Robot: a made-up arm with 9 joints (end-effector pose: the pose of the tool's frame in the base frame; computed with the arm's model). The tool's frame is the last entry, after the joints. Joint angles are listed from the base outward.
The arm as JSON. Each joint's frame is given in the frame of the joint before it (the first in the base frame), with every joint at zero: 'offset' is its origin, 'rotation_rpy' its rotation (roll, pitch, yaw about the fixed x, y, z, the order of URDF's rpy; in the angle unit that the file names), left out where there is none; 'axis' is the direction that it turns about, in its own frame. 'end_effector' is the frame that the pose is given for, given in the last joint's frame.
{
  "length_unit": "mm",
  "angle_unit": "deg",
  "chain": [
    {
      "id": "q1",
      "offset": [
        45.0,
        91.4,
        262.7
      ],
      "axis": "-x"
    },
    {
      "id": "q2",
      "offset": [
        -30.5,
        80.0,
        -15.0
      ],
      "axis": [
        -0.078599,
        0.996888,
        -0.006
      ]
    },
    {
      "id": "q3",
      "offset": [
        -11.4,
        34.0,
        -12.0
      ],
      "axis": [
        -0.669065,
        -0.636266,
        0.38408
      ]
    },
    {
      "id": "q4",
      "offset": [
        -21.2,
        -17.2,
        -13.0
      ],
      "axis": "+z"
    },
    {
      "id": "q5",
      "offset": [
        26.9,
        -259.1,
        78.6
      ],
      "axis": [
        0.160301,
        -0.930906,
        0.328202
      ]
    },
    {
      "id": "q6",
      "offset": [
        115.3,
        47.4,
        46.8
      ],
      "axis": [
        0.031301,
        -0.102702,
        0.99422
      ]
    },
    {
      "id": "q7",
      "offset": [
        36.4,
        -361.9,
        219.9
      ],
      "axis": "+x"
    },
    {
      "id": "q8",
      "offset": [
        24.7,
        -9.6,
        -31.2
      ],
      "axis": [
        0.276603,
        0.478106,
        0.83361
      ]
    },
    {
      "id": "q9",
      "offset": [
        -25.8,
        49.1,
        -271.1
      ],
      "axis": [
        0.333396,
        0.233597,
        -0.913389
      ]
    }
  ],
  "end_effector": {
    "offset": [
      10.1,
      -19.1,
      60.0
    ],
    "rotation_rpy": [
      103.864,
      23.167,
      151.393
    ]
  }
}
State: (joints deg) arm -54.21 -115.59 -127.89 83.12 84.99 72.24 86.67 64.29 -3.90
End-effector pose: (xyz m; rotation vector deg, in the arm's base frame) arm 0.5534 0.0029 0.2982 -90.47 11.39 -106.79
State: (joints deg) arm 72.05 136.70 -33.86 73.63 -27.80 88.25 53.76 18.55 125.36
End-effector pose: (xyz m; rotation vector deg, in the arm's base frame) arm -0.3122 -0.1176 0.0304 -82.07 36.03 -9.94
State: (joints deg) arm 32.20 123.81 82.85 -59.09 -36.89 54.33 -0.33 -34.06 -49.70
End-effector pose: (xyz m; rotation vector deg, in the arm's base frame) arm 0.3907 -0.3302 0.2524 7.90 -119.13 -27.71
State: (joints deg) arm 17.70 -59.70 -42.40 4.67 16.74 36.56 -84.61 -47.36 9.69
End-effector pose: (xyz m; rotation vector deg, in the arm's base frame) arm 0.3616 -0.5086 0.7053 -40.46 21.33 3.72
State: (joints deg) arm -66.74 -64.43 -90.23 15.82 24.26 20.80 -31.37 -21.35 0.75
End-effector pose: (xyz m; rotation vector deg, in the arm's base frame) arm 0.5857 0.3534 -0.1062 44.90 -23.34 109.01
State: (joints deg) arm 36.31 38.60 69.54 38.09 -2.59 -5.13 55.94 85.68 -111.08
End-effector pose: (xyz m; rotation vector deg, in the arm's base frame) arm 0.3565 0.4358 0.4715 39.42 47.97 -92.63
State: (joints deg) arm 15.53 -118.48 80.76 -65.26 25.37 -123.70 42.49 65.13 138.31
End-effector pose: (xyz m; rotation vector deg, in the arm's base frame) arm 0.1450 0.2604 0.0408 69.89 18.28 -96.19
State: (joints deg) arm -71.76 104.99 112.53 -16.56 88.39 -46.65 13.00 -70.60 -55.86
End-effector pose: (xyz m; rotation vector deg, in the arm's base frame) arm 0.6165 0.0289 0.3168 17.98 -7.83 122.05
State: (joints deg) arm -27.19 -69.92 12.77 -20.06 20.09 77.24 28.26 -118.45 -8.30
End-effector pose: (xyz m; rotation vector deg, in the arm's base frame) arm -0.2403 -0.2945 0.6076 -2.15 -23.02 41.66
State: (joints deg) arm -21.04 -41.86 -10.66 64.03 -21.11 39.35 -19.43 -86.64 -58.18
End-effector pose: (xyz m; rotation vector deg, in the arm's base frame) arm 0.6147 0.2027 0.8055 -81.64 44.98 22.61
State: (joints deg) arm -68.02 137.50 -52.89 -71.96 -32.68 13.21 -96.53 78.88 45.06
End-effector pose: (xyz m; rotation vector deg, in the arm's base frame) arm 0.8138 -0.1210 0.0676 12.53 14.40 108.93
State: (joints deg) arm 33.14 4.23 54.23 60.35 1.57 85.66 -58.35 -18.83 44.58
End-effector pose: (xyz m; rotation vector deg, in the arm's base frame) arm 0.1562 0.8256 -0.1955 113.33 -64.55 -46.92
